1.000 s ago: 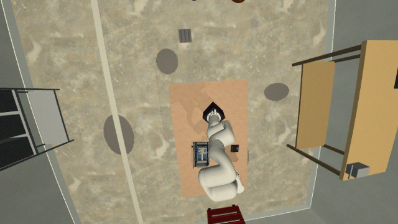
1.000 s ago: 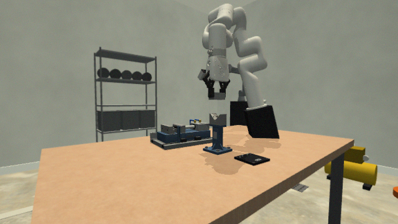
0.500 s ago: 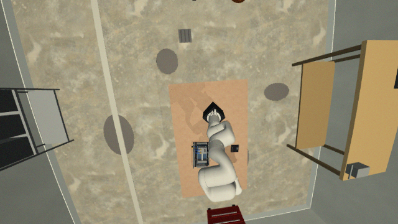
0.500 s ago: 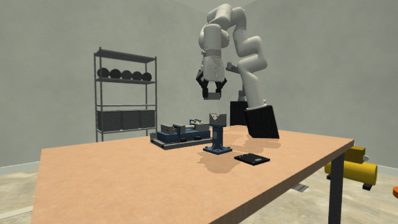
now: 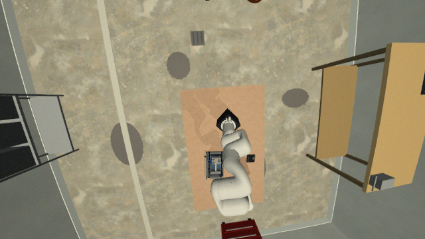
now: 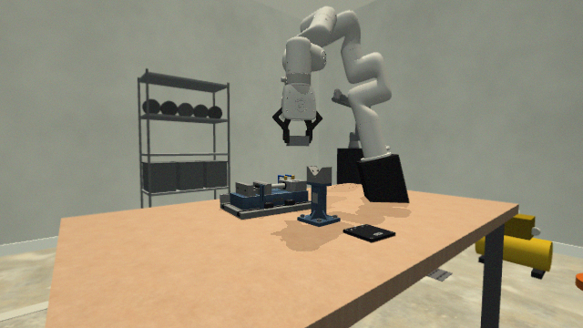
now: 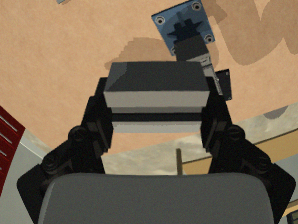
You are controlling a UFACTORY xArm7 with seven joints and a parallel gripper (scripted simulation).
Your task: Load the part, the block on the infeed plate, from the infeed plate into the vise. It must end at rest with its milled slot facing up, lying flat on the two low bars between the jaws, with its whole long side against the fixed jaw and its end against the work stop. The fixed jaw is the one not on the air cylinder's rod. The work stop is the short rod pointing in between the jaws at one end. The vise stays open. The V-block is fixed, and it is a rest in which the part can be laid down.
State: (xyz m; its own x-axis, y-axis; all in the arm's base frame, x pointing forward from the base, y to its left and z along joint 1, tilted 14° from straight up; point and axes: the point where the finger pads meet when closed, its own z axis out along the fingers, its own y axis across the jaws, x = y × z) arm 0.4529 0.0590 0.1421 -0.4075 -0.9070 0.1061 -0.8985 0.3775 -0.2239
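My hand is 20 mm short of the moving jaw, 170 mm to the left of it and 170 mm above it. Also, from my hand: work stop 60 mm ahead, 130 mm to the right, 160 mm below; then grey V-block 30 mm behind, 80 mm to the left, 110 mm below; then grey block right at my hand.
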